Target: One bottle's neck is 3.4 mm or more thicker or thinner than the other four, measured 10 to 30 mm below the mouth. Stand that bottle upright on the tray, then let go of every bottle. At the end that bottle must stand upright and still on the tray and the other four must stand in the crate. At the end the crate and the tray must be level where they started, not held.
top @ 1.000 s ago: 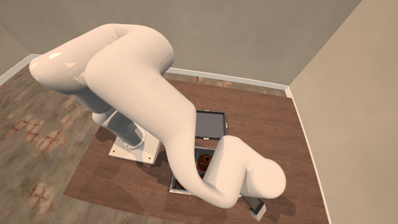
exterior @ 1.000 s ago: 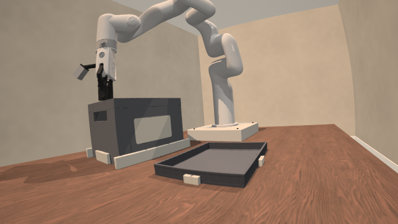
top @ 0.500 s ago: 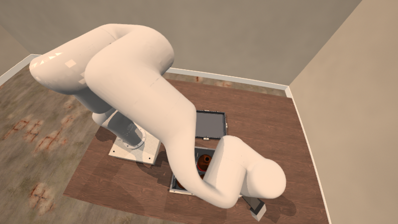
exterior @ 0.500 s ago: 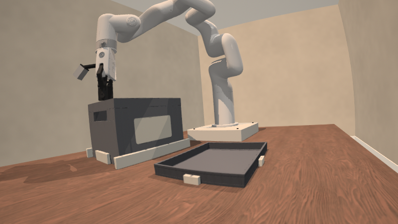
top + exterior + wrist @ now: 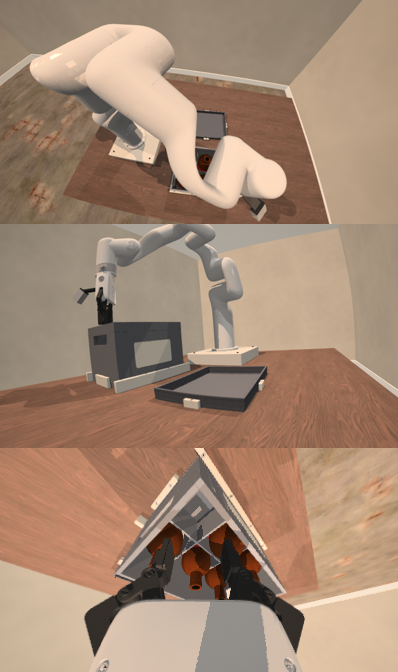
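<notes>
Right now the dark grey crate is 11 cm below my hand, 8 cm behind it and 6 cm to the left of it. Round my hand: dark tray: 35 cm to the left, 19 cm below, 3 cm behind; brown bottle: 11 cm below, 10 cm to the left, 7 cm behind.
</notes>
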